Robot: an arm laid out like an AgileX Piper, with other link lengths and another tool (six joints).
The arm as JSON. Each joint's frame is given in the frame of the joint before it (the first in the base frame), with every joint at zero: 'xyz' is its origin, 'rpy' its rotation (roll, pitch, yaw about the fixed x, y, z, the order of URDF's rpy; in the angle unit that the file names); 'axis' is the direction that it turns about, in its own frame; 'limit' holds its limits. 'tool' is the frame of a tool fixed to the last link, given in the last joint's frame.
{
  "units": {
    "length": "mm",
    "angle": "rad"
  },
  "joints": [
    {
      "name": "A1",
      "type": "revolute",
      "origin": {
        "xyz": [
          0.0,
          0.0,
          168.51
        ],
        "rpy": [
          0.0,
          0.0,
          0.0
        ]
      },
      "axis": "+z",
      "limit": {
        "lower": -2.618,
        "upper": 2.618
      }
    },
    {
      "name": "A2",
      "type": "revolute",
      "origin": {
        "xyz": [
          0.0,
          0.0,
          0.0
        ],
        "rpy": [
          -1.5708,
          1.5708,
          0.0
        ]
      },
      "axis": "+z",
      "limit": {
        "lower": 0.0,
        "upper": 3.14
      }
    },
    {
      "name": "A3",
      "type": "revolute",
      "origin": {
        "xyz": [
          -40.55,
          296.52,
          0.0
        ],
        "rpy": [
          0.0,
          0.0,
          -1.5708
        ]
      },
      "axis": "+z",
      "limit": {
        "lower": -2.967,
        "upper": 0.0
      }
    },
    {
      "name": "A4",
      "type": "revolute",
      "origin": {
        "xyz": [
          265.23,
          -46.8,
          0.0
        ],
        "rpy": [
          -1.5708,
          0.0,
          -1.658
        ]
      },
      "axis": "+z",
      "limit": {
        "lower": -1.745,
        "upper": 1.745
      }
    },
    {
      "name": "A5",
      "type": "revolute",
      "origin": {
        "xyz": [
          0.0,
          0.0,
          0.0
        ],
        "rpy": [
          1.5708,
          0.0,
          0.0
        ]
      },
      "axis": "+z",
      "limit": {
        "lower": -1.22,
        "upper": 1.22
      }
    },
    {
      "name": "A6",
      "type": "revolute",
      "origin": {
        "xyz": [
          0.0,
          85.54,
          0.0
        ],
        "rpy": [
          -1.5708,
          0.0,
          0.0
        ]
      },
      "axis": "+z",
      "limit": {
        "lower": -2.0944,
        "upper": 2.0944
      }
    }
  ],
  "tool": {
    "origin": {
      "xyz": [
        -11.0,
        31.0,
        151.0
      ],
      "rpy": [
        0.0,
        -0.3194,
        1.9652
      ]
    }
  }
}
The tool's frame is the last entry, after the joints.
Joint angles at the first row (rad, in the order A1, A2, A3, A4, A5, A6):
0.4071 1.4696 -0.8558 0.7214 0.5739 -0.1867
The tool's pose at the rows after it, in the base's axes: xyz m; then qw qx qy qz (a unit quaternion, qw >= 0):
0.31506, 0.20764, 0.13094, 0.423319, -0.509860, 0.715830, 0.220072
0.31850, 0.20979, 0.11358, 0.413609, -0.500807, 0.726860, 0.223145
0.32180, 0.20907, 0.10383, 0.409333, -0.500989, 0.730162, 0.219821
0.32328, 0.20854, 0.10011, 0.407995, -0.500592, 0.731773, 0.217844
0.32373, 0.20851, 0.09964, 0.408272, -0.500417, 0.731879, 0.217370
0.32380, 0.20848, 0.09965, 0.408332, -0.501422, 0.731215, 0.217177
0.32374, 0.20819, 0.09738, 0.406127, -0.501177, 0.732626, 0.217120
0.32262, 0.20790, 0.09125, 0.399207, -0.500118, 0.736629, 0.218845
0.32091, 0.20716, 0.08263, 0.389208, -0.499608, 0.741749, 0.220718
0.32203, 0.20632, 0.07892, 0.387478, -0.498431, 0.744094, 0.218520
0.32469, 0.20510, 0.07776, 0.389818, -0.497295, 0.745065, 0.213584
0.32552, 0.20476, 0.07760, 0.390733, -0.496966, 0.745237, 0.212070
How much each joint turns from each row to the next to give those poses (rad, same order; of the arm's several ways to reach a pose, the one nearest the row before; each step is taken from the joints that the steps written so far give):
0.0007 0.0694 0.0000 0.0759 -0.0376 -0.0532
0.0016 0.0555 0.0000 0.0408 -0.0252 -0.0254
0.0000 0.0300 0.0000 0.0152 -0.0195 -0.0214
0.0000 0.0113 0.0000 0.0048 -0.0090 -0.0064
0.0000 0.0017 0.0000 0.0021 -0.0023 -0.0022
0.0000 0.0000 0.0000 0.0000 0.0000 -0.0025
0.0000 0.0061 0.0000 0.0001 -0.0015 0.0000
0.0000 0.0164 0.0000 0.0017 0.0000 0.0000
0.0000 0.0228 0.0000 0.0000 0.0000 0.0000
0.0000 0.0107 0.0000 0.0022 -0.0087 -0.0015
0.0000 0.0040 0.0000 0.0000 -0.0135 0.0000
0.0000 0.0008 0.0000 0.0000 -0.0040 -0.0001

